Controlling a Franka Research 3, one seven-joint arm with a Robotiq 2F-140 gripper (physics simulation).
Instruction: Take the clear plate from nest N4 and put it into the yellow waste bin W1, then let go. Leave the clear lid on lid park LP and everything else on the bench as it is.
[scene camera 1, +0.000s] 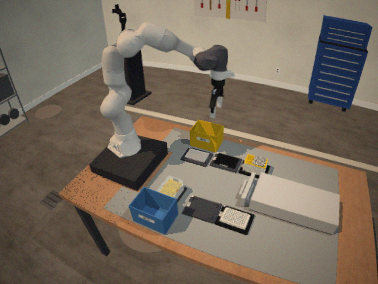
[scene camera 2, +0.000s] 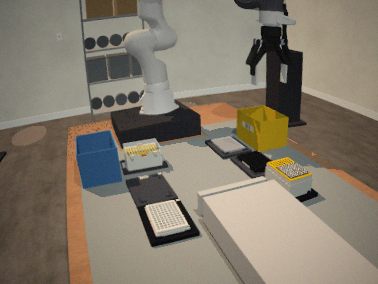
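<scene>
The yellow waste bin W1 (scene camera 1: 212, 145) (scene camera 2: 272, 137) stands upright at the back of the bench. My gripper (scene camera 1: 216, 108) (scene camera 2: 269, 76) is open, with its fingers wide apart and nothing between them. It hangs above the bin, clear of its rim. The clear plate does not show in either view; the bin's floor is hidden behind its walls. A pale clear lid (scene camera 1: 197, 155) (scene camera 2: 230, 144) lies flat on a dark holder beside the bin. I cannot read which nest is N4; a dark nest (scene camera 1: 202, 208) (scene camera 2: 151, 190) shows no plate on it.
A black plate (scene camera 1: 227, 161) (scene camera 2: 254, 162) and a yellow-topped tip box (scene camera 1: 256, 162) (scene camera 2: 290, 180) stand near the bin. A blue bin (scene camera 1: 154, 212) (scene camera 2: 99, 162), another tip rack (scene camera 1: 171, 187) (scene camera 2: 143, 157), a white well plate (scene camera 1: 235, 218) (scene camera 2: 167, 218) and a long pale instrument (scene camera 1: 297, 200) (scene camera 2: 280, 230) are on the bench.
</scene>
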